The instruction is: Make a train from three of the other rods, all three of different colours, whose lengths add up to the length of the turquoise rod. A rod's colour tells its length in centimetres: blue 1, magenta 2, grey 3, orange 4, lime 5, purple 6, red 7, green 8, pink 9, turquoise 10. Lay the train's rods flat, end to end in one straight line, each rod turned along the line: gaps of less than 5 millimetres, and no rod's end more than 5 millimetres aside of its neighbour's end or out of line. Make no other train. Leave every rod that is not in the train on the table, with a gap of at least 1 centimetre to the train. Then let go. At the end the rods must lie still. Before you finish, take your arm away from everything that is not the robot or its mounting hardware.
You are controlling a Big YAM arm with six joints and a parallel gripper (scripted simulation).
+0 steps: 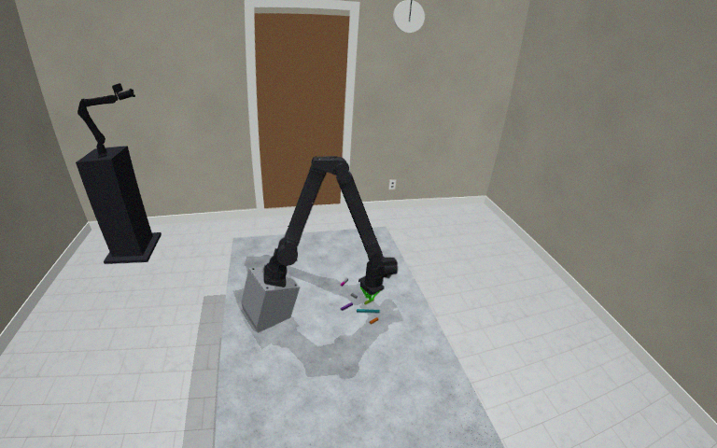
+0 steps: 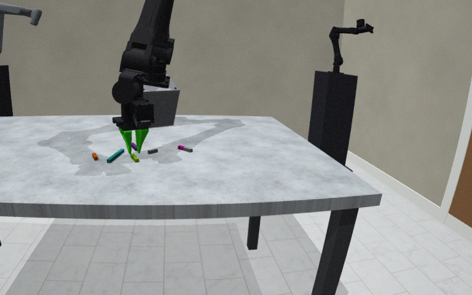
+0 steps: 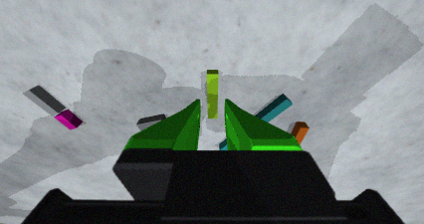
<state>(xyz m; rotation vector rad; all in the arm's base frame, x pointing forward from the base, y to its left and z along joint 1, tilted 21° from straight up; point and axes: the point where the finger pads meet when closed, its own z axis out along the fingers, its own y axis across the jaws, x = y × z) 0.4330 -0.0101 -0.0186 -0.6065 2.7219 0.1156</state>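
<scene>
My gripper is now 20 mm above the lime rod. Also, from my hand: purple rod (100 mm behind, 20 mm to the right, 20 mm below); then turquoise rod (20 mm behind, 60 mm to the right, 20 mm below); then orange rod (10 mm behind, 120 mm to the right, 20 mm below).
</scene>
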